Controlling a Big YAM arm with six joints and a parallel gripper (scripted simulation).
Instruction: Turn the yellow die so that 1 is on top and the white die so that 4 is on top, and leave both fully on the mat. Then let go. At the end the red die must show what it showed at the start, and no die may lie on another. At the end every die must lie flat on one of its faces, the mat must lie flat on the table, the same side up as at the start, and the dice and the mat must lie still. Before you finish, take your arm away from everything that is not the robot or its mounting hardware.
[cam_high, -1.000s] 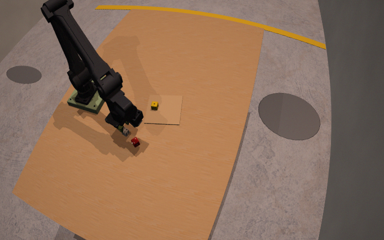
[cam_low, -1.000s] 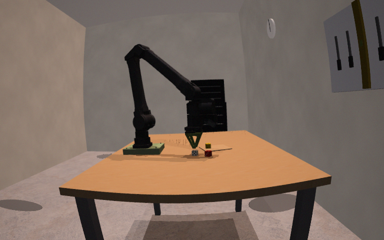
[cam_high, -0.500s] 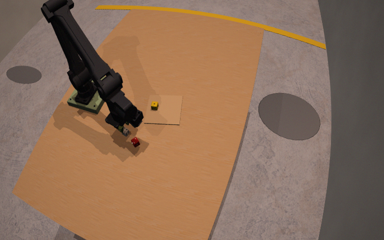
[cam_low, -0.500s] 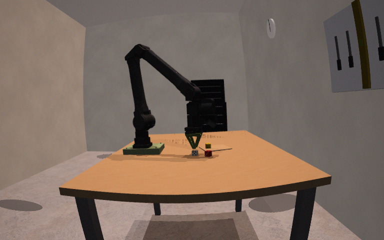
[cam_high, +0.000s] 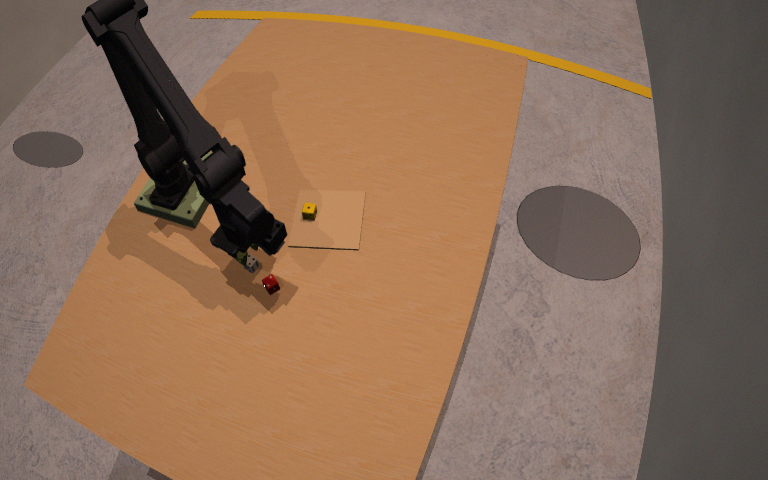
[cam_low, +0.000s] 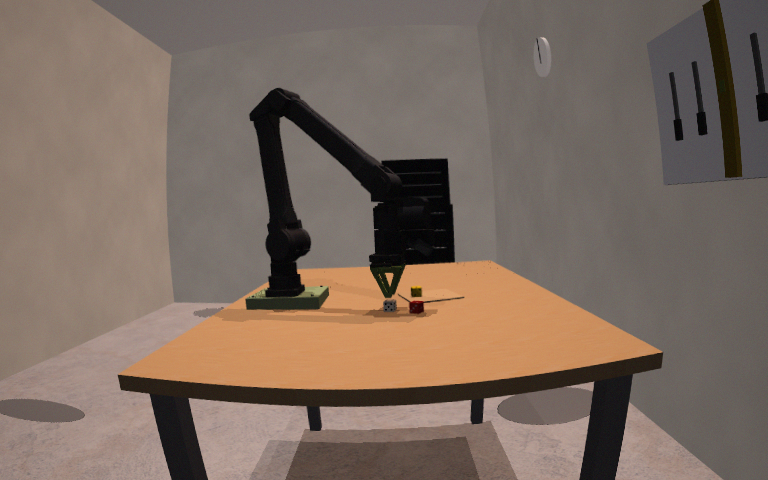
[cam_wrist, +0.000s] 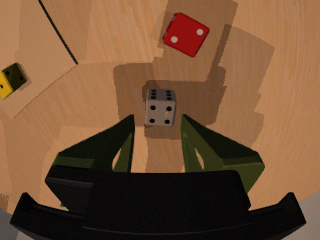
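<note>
Now: the white die 30 mm below my hand. Round my hand: yellow die: 150 mm to the left, 70 mm ahead, 30 mm below; then tan mat: 150 mm to the left, 100 mm ahead, 40 mm below; then red die: 60 mm ahead, 30 mm to the right, 30 mm below.
</note>
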